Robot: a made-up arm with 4 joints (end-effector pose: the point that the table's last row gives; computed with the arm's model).
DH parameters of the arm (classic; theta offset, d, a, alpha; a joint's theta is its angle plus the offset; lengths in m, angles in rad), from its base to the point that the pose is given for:
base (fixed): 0 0.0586 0 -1.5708
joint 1: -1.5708 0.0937 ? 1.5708
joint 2: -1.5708 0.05 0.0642 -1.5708
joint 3: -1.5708 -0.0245 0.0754 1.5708
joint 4: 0 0.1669 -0.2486 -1.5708
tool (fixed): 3.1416 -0.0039 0 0
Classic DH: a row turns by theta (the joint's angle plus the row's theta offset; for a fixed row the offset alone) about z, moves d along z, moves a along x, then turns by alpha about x.
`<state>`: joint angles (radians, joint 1 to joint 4).
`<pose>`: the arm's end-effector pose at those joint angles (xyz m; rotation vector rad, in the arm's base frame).
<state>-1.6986 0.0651 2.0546 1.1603</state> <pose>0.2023 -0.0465 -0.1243 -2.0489 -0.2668 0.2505</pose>
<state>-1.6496 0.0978 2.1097 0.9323</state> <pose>0.1660 -0.0181 -0.1580 -2.0567 -0.3254 0.5298</pose>
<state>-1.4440 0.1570 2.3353 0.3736</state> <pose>0.0032 0.0078 -0.2215 -1.9014 -0.3520 1.3818</pose>
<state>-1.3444 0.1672 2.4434 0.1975</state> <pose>-0.0701 -0.0023 -0.2184 -1.7611 -0.3114 1.7055</pose>
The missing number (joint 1, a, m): 0.0681
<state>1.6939 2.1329 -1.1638 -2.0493</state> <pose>-0.1861 0.1690 0.0519 -0.0975 -1.4378 2.0507</pose>
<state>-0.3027 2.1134 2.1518 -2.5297</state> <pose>-0.1364 0.3976 0.3689 0.4423 -0.2425 1.2088</pose>
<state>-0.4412 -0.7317 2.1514 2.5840</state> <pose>0.1043 -0.0996 -0.2358 -1.9695 0.5802 0.5285</pose>
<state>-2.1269 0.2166 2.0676 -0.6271</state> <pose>-0.0255 0.0888 -0.2608 -1.7509 -1.3529 1.6517</pose>
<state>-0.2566 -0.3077 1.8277 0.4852</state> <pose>-0.2245 0.1672 -0.0618 -0.4528 -0.1193 1.7597</pose>
